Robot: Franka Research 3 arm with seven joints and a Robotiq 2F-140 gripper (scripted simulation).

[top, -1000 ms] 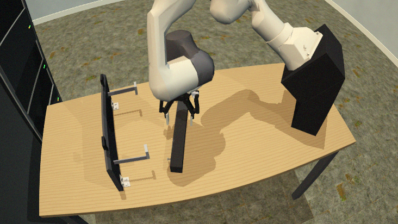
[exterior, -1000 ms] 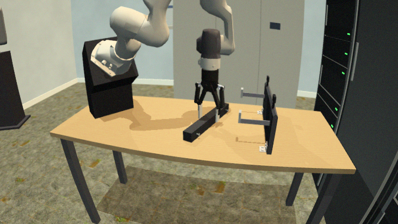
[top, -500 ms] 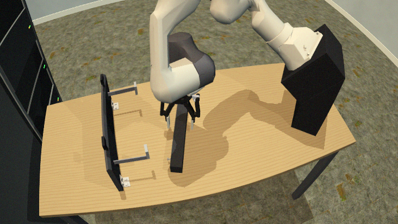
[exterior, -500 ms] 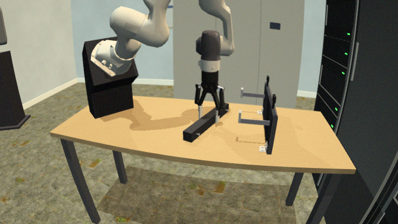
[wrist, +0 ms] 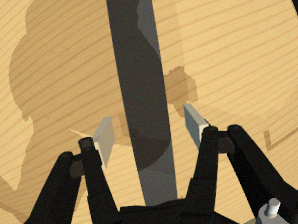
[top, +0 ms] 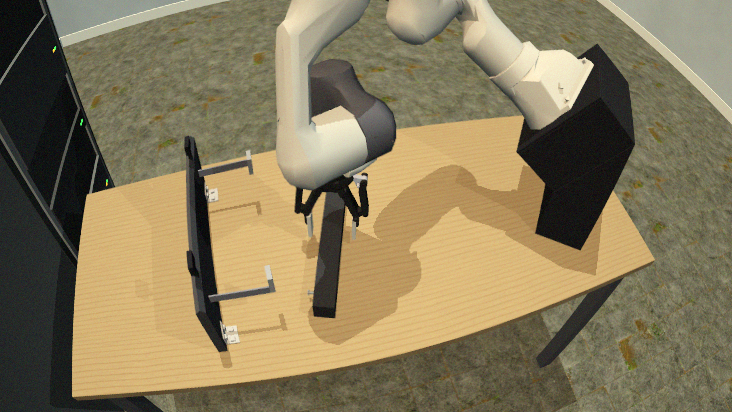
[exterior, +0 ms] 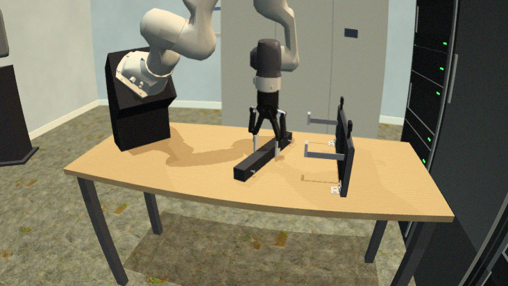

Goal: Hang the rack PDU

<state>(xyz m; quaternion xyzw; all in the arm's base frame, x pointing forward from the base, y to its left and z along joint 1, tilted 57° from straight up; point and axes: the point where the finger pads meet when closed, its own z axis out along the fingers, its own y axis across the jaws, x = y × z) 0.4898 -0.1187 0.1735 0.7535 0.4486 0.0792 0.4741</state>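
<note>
Now: hand 3 cm above the rack PDU, 1 cm to the left of it and 1 cm short of it. From my hand the other things lie so: dark upright panel: 25 cm ahead, 13 cm to the right, 4 cm above.
</note>
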